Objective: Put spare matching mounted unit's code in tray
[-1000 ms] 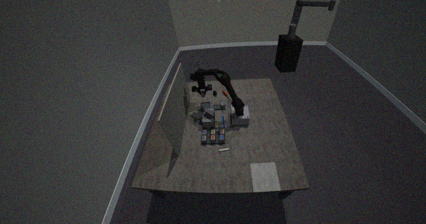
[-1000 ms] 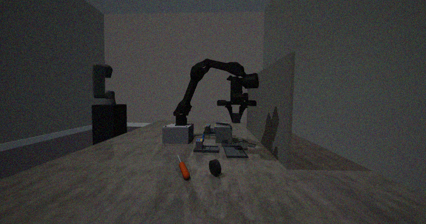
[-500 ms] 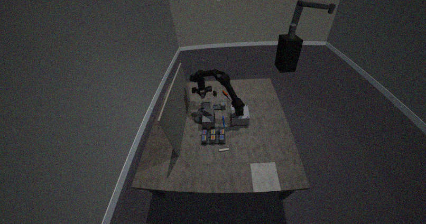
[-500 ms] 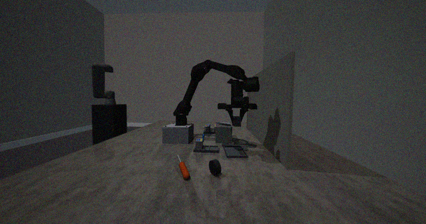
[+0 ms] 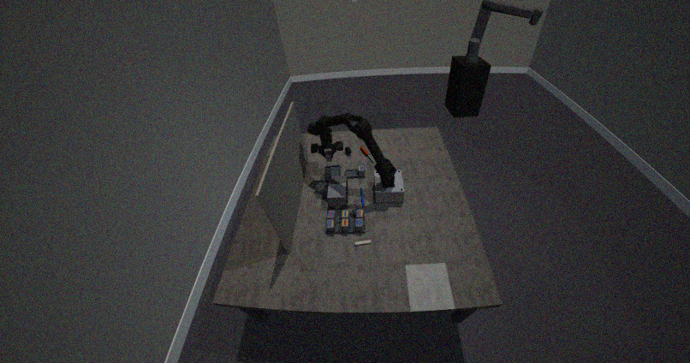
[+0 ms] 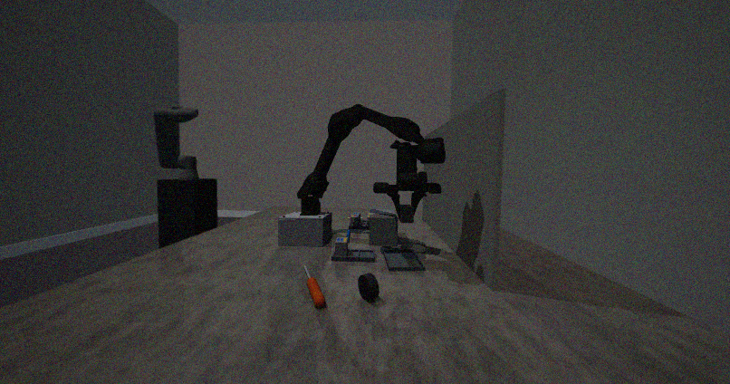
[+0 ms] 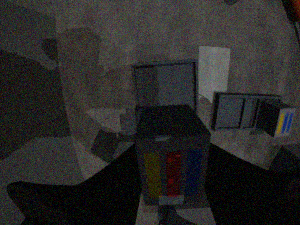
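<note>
The dark-rimmed tray is 10 mm behind my gripper tip and 130 mm below it. Round my gripper tip: grey mounted unit (40 mm behind, 220 mm to the left, 80 mm below); then tall dark panel (200 mm ahead, 190 mm to the left, 90 mm above).
</note>
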